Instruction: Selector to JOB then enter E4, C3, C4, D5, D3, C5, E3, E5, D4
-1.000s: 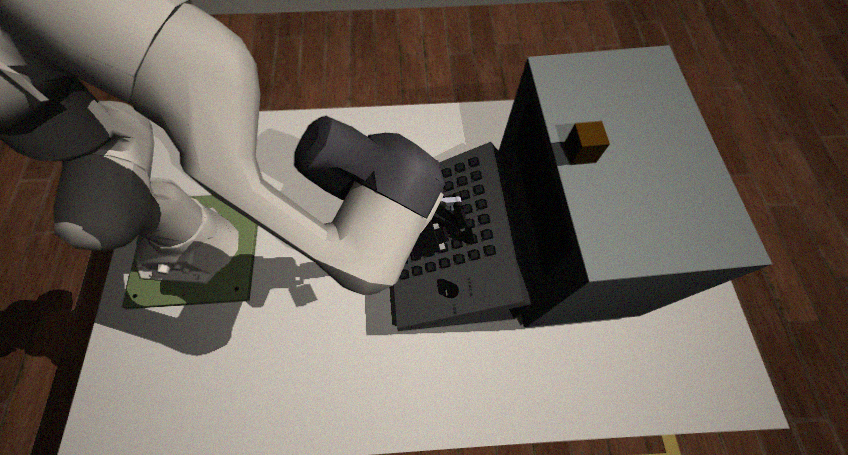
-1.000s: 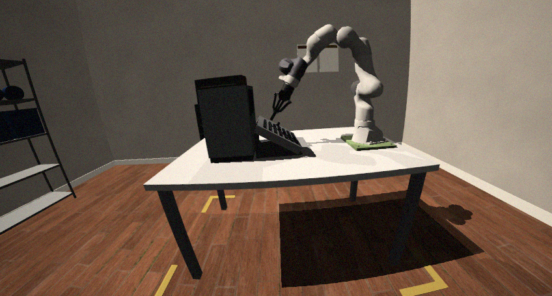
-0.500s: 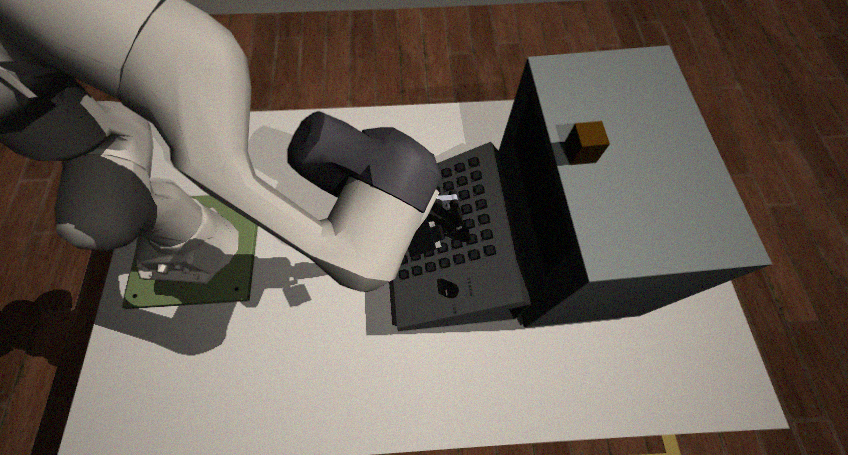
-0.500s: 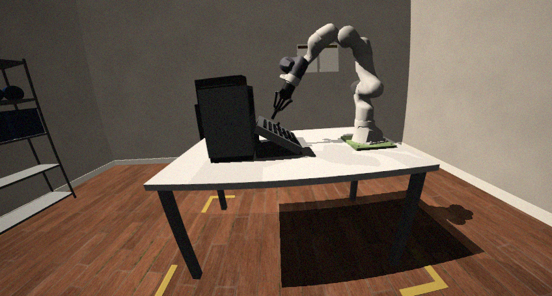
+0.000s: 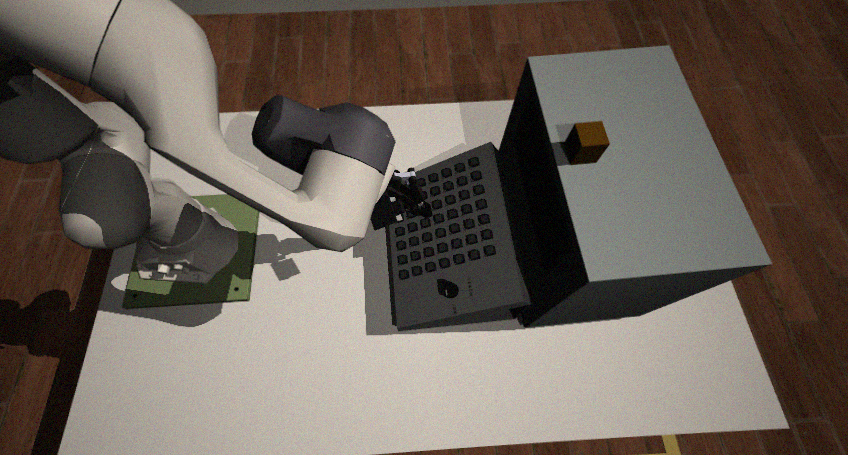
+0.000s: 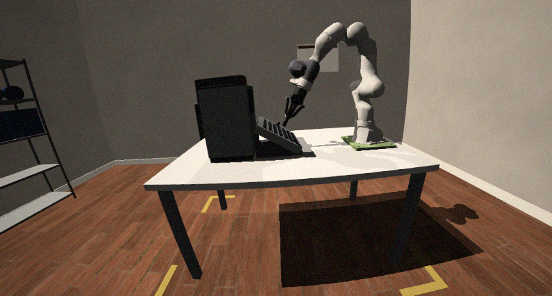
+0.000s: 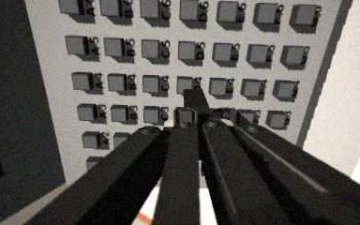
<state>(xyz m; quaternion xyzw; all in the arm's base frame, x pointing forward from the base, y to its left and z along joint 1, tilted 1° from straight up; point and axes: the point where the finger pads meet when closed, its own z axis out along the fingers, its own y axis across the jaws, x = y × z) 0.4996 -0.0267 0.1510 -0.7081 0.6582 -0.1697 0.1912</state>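
The c6 key is 7 cm ahead of my hand, 7 cm to the right of it and 4 cm below it. Round my hand: a5 key: 13 cm ahead, 4 cm to the right; key C5: 7 cm ahead, 4 cm to the right, 4 cm below; sloped keypad: 7 cm ahead, 5 cm to the right, 9 cm below.
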